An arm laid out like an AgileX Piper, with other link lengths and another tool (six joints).
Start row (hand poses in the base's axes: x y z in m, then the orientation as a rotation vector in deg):
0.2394 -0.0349 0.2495 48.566 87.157 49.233
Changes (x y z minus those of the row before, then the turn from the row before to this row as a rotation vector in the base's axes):
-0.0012 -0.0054 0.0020 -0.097 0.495 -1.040
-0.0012 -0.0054 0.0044 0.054 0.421 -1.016
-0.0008 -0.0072 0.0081 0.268 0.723 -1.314
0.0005 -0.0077 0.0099 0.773 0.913 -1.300
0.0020 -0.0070 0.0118 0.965 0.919 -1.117
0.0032 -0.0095 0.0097 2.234 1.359 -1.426
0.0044 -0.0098 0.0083 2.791 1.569 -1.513
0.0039 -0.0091 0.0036 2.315 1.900 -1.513
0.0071 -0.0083 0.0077 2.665 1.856 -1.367
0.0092 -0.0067 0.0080 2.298 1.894 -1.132
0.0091 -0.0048 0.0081 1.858 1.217 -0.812
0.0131 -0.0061 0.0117 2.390 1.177 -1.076
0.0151 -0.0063 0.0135 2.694 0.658 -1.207
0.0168 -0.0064 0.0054 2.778 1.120 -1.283
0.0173 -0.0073 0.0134 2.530 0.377 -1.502
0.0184 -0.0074 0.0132 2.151 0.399 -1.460
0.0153 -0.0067 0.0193 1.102 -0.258 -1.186
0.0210 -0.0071 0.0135 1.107 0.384 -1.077
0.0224 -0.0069 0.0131 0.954 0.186 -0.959
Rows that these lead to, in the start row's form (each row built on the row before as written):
0.2382 -0.0403 0.2515 49.486 87.053 48.240
0.2370 -0.0457 0.2559 50.456 86.845 47.410
0.2362 -0.0529 0.2640 51.946 86.664 46.435
0.2367 -0.0606 0.2739 53.894 86.499 45.811
0.2387 -0.0676 0.2857 55.860 86.376 45.464
0.2419 -0.0771 0.2954 59.211 86.079 45.759
0.2463 -0.0869 0.3037 63.152 85.704 46.343
0.2502 -0.0960 0.3073 66.931 85.666 46.359
0.2573 -0.1043 0.3150 70.857 85.547 46.758
0.2665 -0.1110 0.3230 74.391 85.663 46.960
0.2756 -0.1158 0.3311 77.004 85.554 47.344
0.2887 -0.1219 0.3428 80.160 85.046 48.021
0.3038 -0.1282 0.3563 83.306 83.914 49.166
0.3206 -0.1346 0.3617 86.845 82.978 50.037
0.3379 -0.1419 0.3751 89.850 81.311 51.027
0.3563 -0.1493 0.3883 92.548 79.735 51.693
0.3716 -0.1560 0.4076 93.861 78.186 52.091
0.3926 -0.1631 0.4211 95.532 77.157 52.096
0.4150 -0.1700 0.4342 96.886 76.131 52.181

